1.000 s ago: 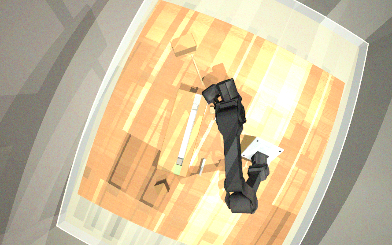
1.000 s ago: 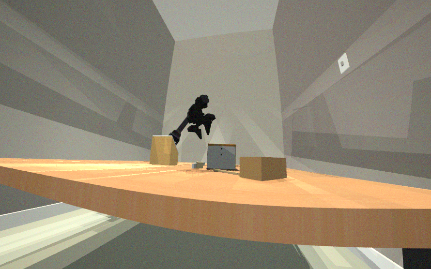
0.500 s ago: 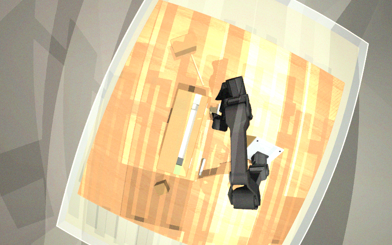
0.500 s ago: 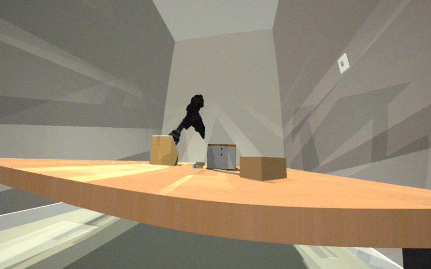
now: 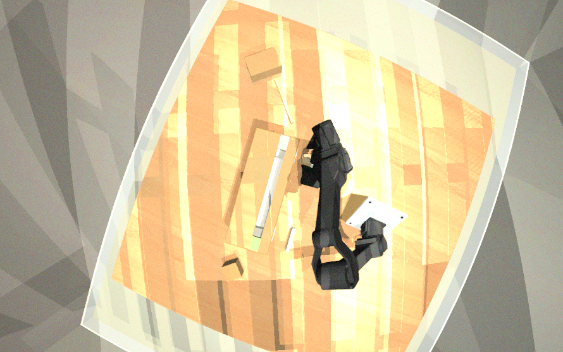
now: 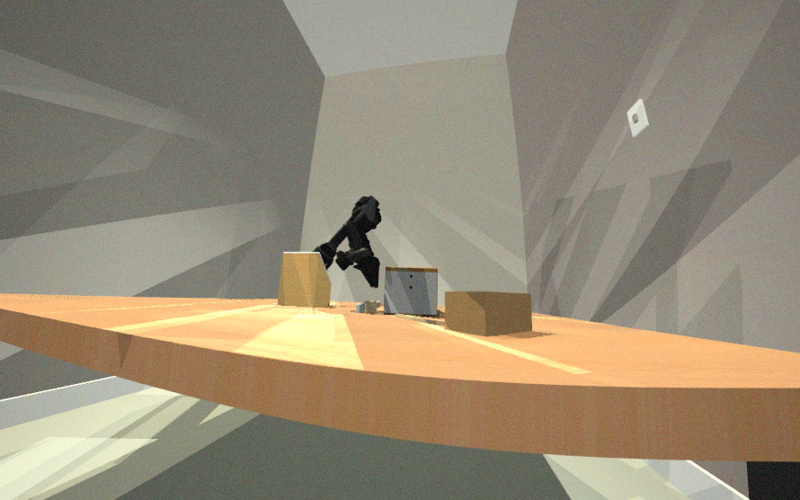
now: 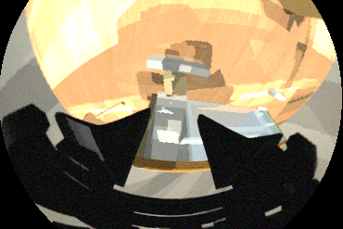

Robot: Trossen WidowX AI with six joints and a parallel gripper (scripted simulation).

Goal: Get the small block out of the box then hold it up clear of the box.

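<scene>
Now: the tan block 6 cm below my gripper tip and 1 cm behind it. The rest, counted from my gripper tip: box 15 cm to the left, 5 cm ahead, 1 cm below; thin stick 17 cm to the right, 16 cm ahead, 7 cm below.
</scene>
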